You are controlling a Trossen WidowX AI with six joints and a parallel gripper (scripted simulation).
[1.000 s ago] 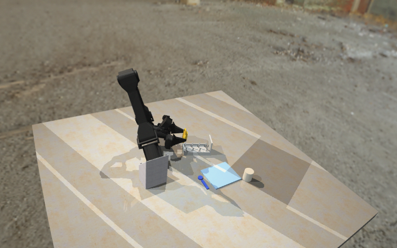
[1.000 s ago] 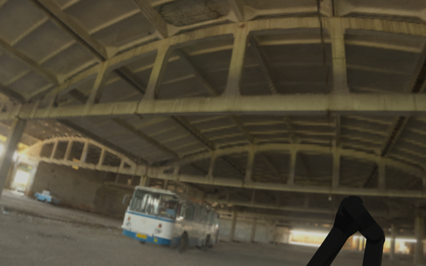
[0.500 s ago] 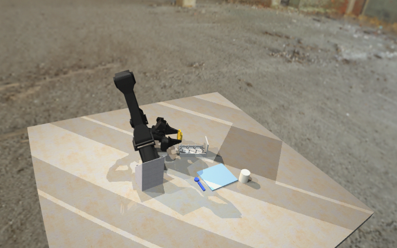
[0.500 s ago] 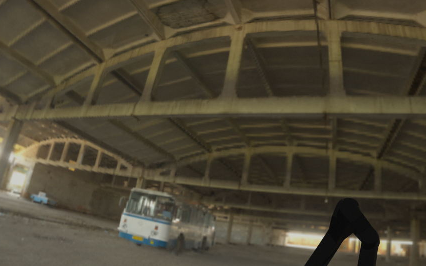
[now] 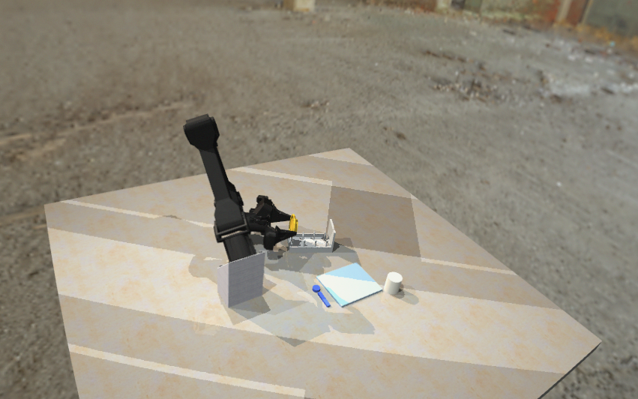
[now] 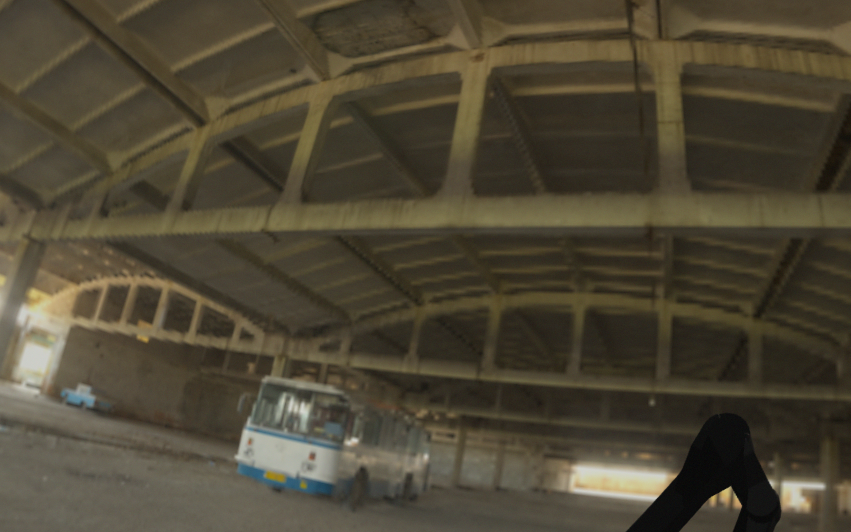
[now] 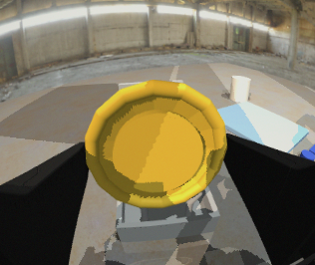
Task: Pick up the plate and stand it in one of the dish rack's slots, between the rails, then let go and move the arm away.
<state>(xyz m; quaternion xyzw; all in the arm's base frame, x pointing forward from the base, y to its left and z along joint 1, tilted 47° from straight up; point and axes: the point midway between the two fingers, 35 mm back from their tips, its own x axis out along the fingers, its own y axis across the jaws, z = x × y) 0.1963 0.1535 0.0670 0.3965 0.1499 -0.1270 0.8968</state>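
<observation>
Right now my gripper tip is 5 cm short of the dish rack, 5 cm above it and 2 cm to the left of it. Also, from my gripper tip: light blue mat: 23 cm to the right, 7 cm below, 7 cm ahead; blue spoon: 23 cm to the right, 7 cm below, 3 cm behind; yellow plate: 1 cm behind.
</observation>
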